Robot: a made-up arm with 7 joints.
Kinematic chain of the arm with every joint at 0, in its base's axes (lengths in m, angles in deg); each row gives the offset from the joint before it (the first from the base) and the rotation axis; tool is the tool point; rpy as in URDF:
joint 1: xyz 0 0 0.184 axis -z
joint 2: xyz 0 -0.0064 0.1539 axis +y
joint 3: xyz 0 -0.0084 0.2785 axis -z
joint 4: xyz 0 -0.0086 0.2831 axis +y
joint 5: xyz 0 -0.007 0.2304 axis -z
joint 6: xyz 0 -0.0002 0.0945 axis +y
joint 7: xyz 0 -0.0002 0.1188 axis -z
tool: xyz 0 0 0 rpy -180 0 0
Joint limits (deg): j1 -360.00..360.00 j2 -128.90..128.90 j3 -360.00..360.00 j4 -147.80..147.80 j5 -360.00..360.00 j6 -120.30..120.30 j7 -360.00..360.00
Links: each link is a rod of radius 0.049 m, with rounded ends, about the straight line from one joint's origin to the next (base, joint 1, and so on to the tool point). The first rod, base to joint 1, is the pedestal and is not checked.
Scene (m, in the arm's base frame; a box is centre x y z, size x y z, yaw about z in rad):
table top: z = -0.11
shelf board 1: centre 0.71 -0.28 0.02 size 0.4 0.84 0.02 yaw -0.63
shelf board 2: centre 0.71 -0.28 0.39 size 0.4 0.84 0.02 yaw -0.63
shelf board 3: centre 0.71 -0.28 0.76 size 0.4 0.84 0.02 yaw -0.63
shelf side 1: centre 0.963 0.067 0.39 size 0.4 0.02 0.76 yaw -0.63
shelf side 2: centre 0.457 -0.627 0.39 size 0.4 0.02 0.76 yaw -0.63
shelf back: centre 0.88 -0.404 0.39 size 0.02 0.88 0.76 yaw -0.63
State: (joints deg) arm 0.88 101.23 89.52 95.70 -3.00 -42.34 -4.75
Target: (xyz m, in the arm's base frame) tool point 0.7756 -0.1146 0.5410
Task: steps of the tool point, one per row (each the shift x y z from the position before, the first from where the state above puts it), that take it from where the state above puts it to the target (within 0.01 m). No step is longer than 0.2 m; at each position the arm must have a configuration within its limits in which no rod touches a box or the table.
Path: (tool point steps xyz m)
1: -0.0666 0.0355 -0.0089
2: -0.0690 0.0452 -0.0034
3: -0.0695 0.0546 0.0029
4: -0.0674 0.0635 0.0093
5: 0.1144 0.0681 0.0815
6: 0.0750 0.1131 0.1040
7: 0.0160 0.1358 0.1182
8: 0.1019 -0.0539 0.0049
9: 0.0868 -0.0639 -0.0014
10: 0.0689 -0.0700 -0.0034

